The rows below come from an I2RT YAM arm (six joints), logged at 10 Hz.
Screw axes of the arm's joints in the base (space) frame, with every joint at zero. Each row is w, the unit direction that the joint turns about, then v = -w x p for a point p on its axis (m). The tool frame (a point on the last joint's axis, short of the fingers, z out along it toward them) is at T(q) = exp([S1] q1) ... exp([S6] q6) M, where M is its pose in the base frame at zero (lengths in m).
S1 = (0, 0, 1, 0.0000, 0.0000, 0.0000)
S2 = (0, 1, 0, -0.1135, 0.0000, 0.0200)
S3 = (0, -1, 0, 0.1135, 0.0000, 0.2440)
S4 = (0, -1, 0, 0.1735, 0.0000, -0.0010)
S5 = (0, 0, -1, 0.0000, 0.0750, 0.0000)
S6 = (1, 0, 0, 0.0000, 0.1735, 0.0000)
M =
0 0 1 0.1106
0 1 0 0.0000
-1 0 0 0.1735
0 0 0 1
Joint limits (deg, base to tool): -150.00..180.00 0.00..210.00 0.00..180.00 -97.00..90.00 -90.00..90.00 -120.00..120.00
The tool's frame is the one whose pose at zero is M.
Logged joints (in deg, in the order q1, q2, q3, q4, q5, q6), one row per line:
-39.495, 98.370, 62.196, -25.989, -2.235, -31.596
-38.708, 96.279, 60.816, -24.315, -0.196, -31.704
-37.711, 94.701, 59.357, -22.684, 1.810, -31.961
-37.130, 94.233, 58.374, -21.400, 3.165, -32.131
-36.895, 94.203, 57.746, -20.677, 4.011, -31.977
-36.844, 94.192, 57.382, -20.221, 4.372, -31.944
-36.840, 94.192, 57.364, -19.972, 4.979, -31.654
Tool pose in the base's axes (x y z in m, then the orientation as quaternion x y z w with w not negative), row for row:
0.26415, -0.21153, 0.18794, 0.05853, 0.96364, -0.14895, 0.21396
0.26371, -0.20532, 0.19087, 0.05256, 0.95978, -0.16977, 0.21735
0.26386, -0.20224, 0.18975, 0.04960, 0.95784, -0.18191, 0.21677
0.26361, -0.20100, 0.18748, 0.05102, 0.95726, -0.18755, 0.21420
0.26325, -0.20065, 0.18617, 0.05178, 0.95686, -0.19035, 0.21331
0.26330, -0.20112, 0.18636, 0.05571, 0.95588, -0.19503, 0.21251
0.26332, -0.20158, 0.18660, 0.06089, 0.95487, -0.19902, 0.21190
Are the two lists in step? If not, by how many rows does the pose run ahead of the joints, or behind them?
The pose runs 1 row ahead of the joints: the pose in row i belongs to the joints in row i + 1.
